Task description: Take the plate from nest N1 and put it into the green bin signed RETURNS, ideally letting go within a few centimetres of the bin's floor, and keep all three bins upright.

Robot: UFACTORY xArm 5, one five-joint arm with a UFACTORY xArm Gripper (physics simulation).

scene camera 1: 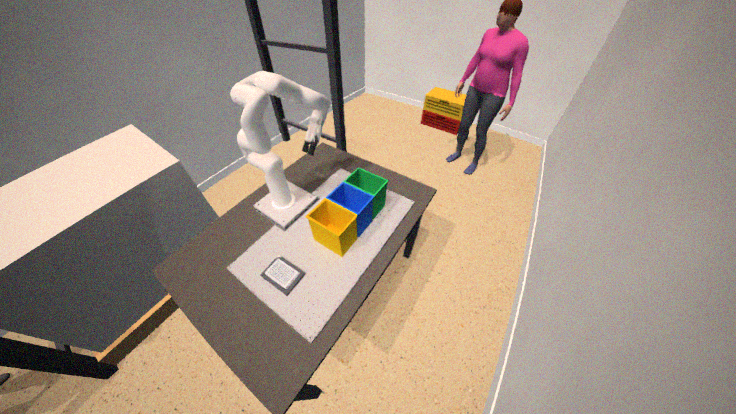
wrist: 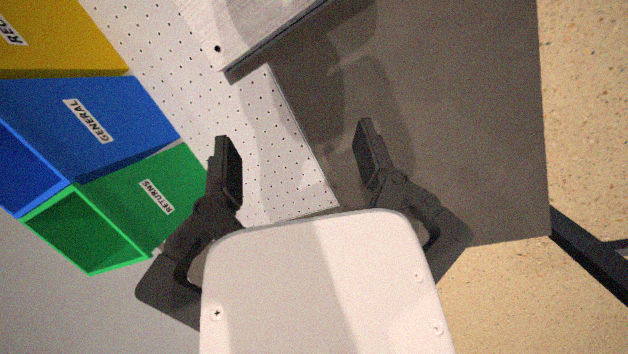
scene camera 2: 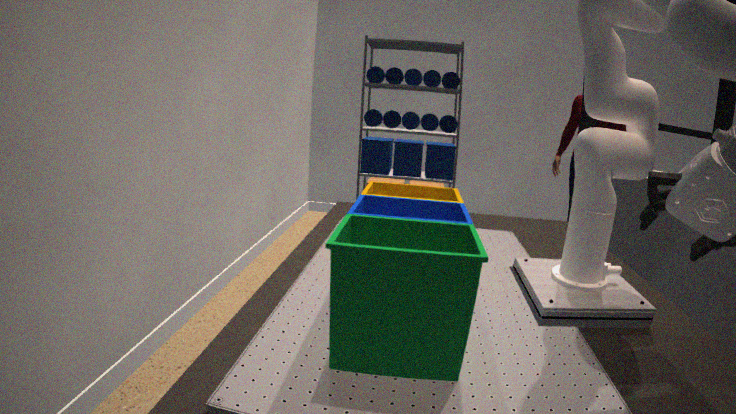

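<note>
A white plate (scene camera 1: 282,272) lies in a dark grey nest (scene camera 1: 287,289) near the front of the pegboard in scene camera 1; any nest label is too small to read. The green bin (scene camera 1: 378,193) (scene camera 2: 398,308) (wrist: 150,200) stands upright at the far end of a row of three, and its RETURNS sign shows in the wrist view. The blue bin (scene camera 1: 363,211) (scene camera 2: 411,208) (wrist: 95,120) and the yellow bin (scene camera 1: 334,236) (scene camera 2: 411,192) (wrist: 60,40) stand upright beside it. My gripper (scene camera 1: 309,147) (wrist: 296,139) is open and empty, raised over the table's back part, to the side of the green bin.
The arm's base plate (scene camera 1: 285,218) (scene camera 2: 597,303) stands beside the bins on the dark table (scene camera 1: 205,257). The pale pegboard (scene camera 1: 319,308) (scene camera 2: 267,370) lies under bins and nest. A black frame (scene camera 1: 334,77) rises behind the table. A person in pink (scene camera 1: 496,61) stands on the floor beyond.
</note>
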